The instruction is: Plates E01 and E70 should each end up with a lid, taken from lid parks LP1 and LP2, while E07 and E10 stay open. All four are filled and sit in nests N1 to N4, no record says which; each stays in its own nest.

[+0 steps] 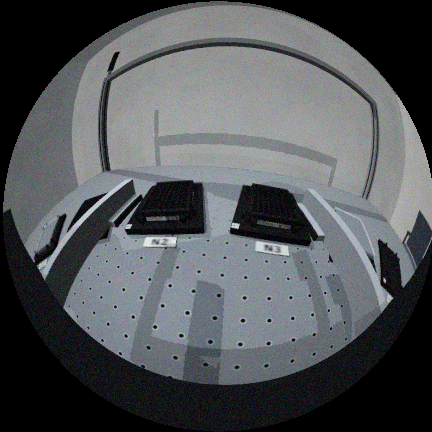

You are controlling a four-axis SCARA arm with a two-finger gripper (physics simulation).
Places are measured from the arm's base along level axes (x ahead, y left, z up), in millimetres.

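Where they show: gripper, fingertip midpoint: (216, 189).
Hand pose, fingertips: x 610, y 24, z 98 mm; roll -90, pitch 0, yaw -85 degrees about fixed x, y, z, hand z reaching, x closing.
Observation:
After its pixels a point has its place.
A dark plate (167, 196) {x 700, y 119, z 38 mm} without a visible lid sits on the black nest behind the N2 label (160, 242) {x 618, y 97, z 15 mm}. Another dark plate (274, 201) {x 720, y -60, z 38 mm} without a visible lid sits on the black nest behind the N3 label (272, 248) {x 633, y -48, z 15 mm}. The front tags on both plates are too blurred to read. My gripper (216, 189) {x 610, y 24, z 98 mm} is open and empty, its fingers spread to the left and right of these two plates. Beyond the right finger, a pale, clear-topped object (354, 220) {x 692, y -250, z 41 mm} shows in part. Beyond the left finger, a clear lid-like piece (49, 236) {x 522, y 378, z 30 mm} shows on a dark base.
A black block (86, 211) is partly hidden behind the left finger. Another black piece (390, 262) {x 574, y -366, z 23 mm} stands at the far right. A dark blue chair-like object (419, 235) is at the right edge. The perforated table (230, 305) {x 552, y 0, z 13 mm} stretches in front of the nests, with shadows across it.

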